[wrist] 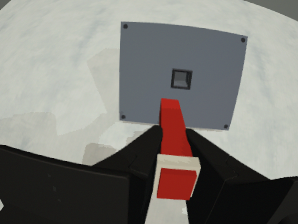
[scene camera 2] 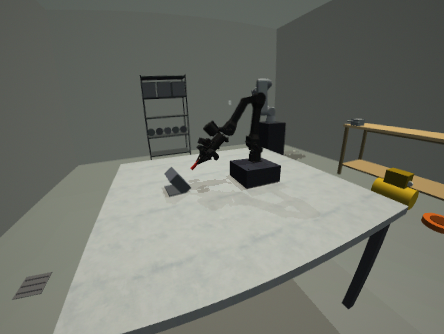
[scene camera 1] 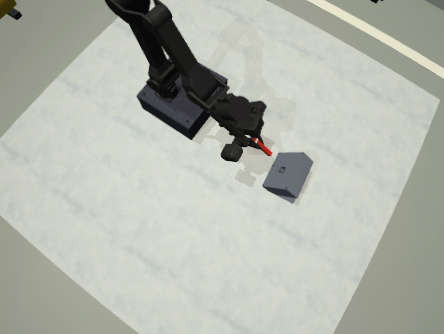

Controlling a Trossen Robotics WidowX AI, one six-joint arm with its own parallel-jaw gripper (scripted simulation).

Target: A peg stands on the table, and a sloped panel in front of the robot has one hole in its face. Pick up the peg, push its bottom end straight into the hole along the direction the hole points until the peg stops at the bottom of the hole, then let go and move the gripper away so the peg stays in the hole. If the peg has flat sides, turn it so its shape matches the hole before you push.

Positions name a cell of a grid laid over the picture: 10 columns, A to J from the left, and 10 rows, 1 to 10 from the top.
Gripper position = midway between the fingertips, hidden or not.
My gripper (scene camera 1: F5) carries a peg (wrist: F8). I also see a sloped panel (scene camera 1: G5).
My gripper is seen too in the wrist view (wrist: F7). The sloped panel also shows in the wrist view (wrist: E3).
